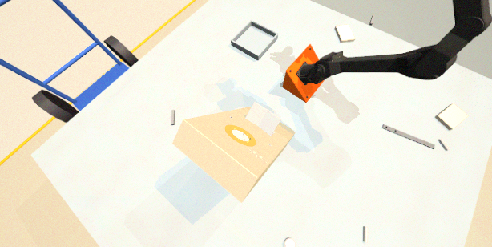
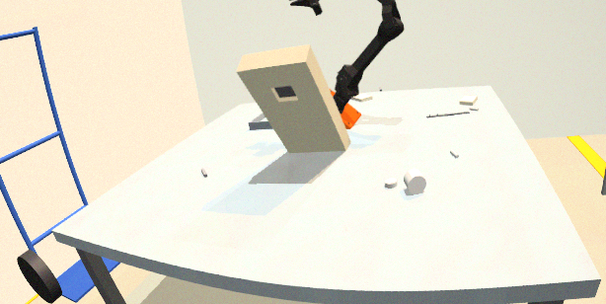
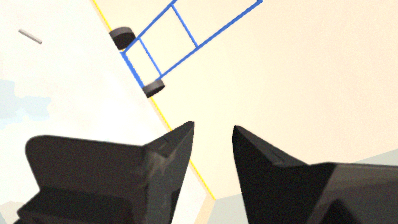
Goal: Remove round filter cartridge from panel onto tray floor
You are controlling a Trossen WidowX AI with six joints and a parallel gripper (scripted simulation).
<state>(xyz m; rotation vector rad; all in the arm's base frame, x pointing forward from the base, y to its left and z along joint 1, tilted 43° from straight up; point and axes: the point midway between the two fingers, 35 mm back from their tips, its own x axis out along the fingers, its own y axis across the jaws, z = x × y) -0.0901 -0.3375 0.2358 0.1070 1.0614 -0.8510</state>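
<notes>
The white round filter cartridge lies 430 mm ahead of my gripper tip, 230 mm below it and 100 mm to the left of it. Also, from my gripper tip: grey tray (460 mm below, 160 mm to the right, 30 mm behind); tan service panel (380 mm ahead, 300 mm below, 100 mm to the left).
</notes>
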